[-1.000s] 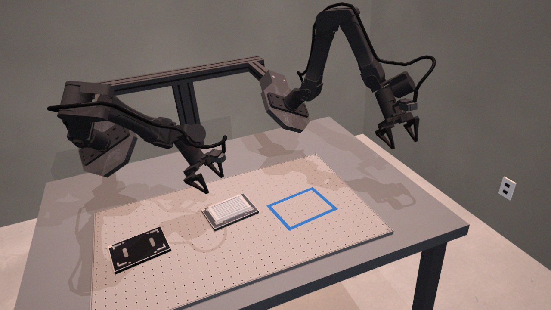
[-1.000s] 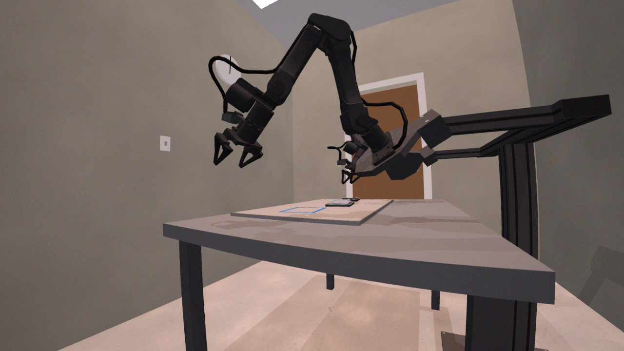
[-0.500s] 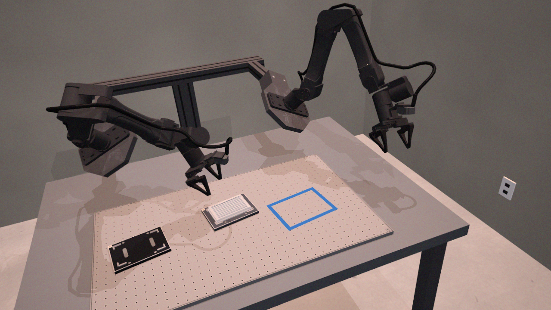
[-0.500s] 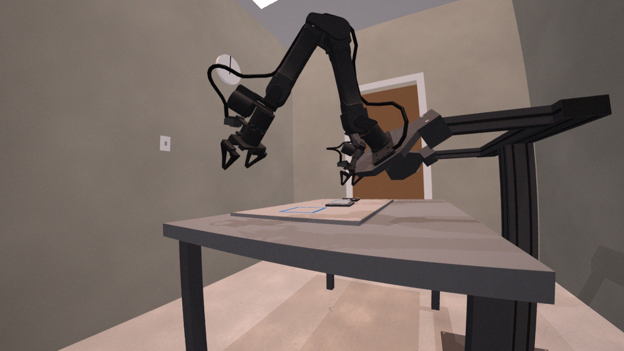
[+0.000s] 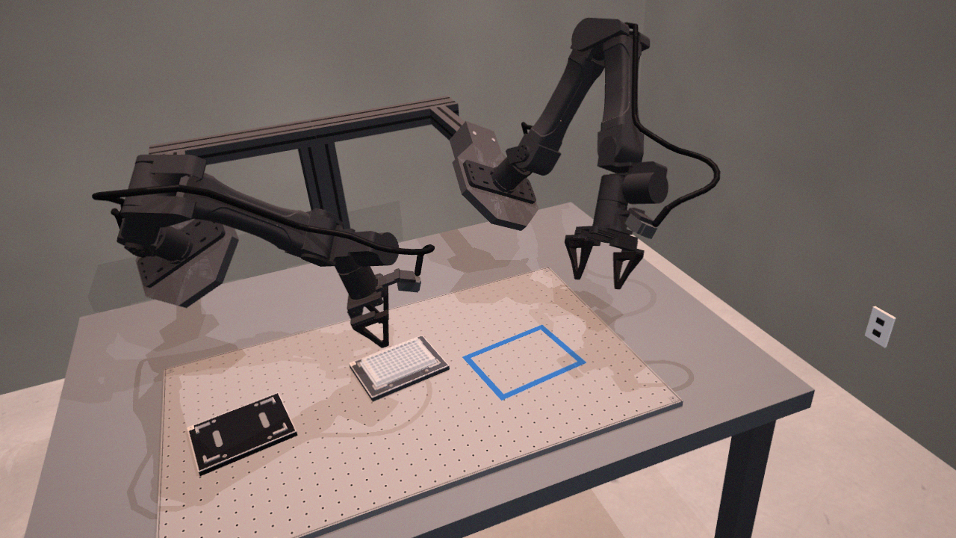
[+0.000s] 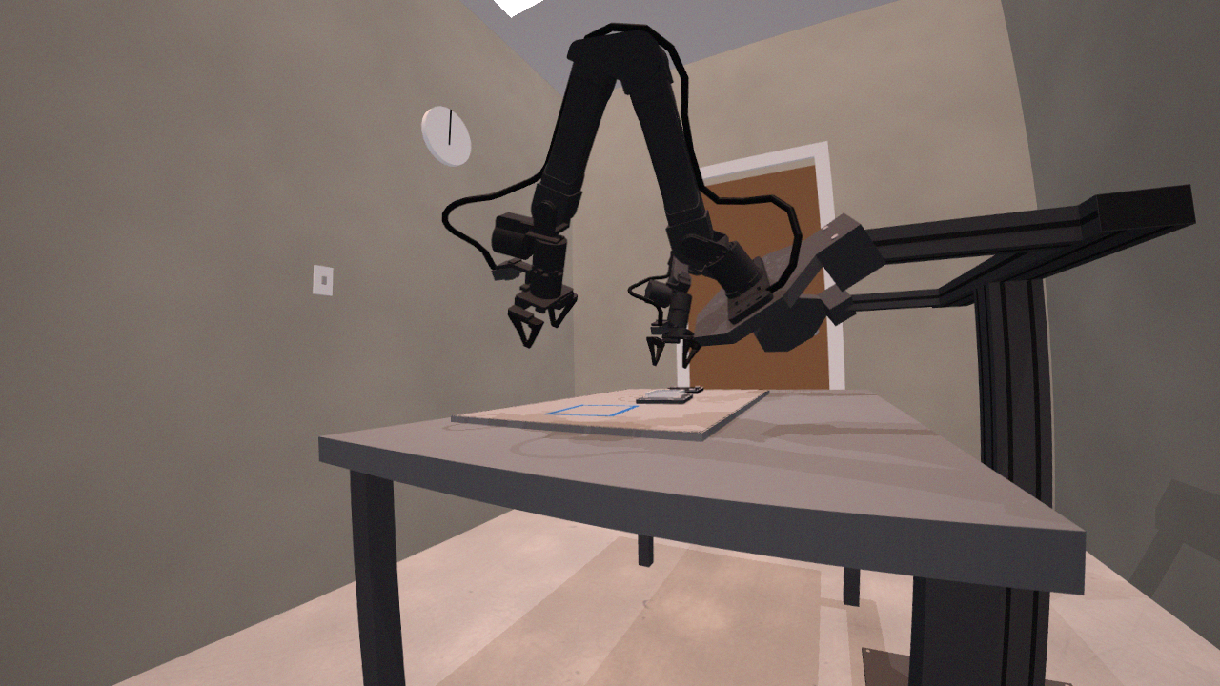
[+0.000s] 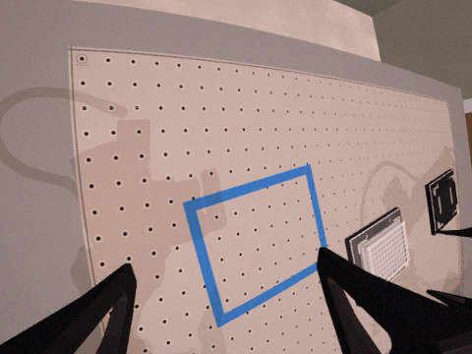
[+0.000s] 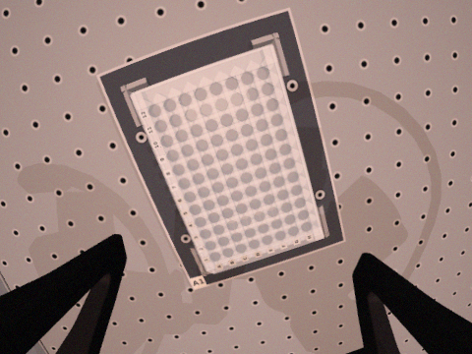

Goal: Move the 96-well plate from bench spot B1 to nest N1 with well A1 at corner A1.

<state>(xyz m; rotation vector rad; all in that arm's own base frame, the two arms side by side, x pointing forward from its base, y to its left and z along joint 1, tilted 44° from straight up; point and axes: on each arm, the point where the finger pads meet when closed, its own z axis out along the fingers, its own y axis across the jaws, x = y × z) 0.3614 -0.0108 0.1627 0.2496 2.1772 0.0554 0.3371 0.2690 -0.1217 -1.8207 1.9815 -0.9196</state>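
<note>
Right now the 96-well plate is 1 cm ahead of my right hand, 2 cm to the left of it and 8 cm below it.
</note>
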